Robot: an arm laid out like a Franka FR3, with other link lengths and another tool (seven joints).
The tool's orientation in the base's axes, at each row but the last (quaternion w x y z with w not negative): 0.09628 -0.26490 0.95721 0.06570; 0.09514 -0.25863 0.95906 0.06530; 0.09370 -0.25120 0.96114 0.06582; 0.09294 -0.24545 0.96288 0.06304
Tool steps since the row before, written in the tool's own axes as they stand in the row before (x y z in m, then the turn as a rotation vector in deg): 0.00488 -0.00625 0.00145 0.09 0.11 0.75; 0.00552 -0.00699 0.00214 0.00 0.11 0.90; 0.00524 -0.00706 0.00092 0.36 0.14 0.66; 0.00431 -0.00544 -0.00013 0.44 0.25 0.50
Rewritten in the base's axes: -0.00064 -0.00748 -0.00295 -0.02 0.18 -0.74; -0.00081 -0.00829 -0.00381 0.08 0.25 -0.87; -0.00086 -0.00841 -0.00257 -0.28 0.07 -0.71; -0.00110 -0.00675 -0.00119 -0.43 0.10 -0.56
